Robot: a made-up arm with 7 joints.
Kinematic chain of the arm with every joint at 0, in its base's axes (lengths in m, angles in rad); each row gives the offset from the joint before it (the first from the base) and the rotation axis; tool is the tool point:
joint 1: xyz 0 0 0 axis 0 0.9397 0.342
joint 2: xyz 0 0 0 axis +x
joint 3: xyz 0 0 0 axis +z
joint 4: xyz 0.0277 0 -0.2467 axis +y
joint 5: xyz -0.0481 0 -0.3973 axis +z
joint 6: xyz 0 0 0 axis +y
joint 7: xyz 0 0 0 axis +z
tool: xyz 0 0 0
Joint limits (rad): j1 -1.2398..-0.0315 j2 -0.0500..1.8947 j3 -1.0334..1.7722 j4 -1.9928..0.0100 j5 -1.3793..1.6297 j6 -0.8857..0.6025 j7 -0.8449..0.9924
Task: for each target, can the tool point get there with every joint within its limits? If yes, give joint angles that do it. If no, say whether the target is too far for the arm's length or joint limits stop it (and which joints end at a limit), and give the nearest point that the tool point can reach.
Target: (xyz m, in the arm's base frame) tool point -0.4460 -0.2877 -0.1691
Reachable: no: joint limits stop it (at a limit: joint 1, joint 2, joint 3, joint 4) | nearest point -0.4032 0.1118 0.0959 | short by 0.481 m
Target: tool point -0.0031 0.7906 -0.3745
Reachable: no: too far | nearest point -0.0004 0.5860 -0.2776 | short by 0.226 m
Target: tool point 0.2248 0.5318 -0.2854
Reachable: yes | joints -0.2166 0.8612 0.7369 -0.4729 0.4021 -0.5039 0.2637
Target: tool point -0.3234 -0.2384 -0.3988
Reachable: no: joint limits stop it (at a limit: joint 1, joint 2, joint 4) | nearest point -0.0017 -0.0456 -0.6423 | short by 0.447 m
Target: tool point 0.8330 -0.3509 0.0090
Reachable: no: too far | nearest point 0.5851 -0.2384 -0.0263 | short by 0.274 m
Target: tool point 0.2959 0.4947 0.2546
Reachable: yes | joints -0.9031 1.7439 -0.3591 -0.7228 -0.8911 0.0842 0.0769
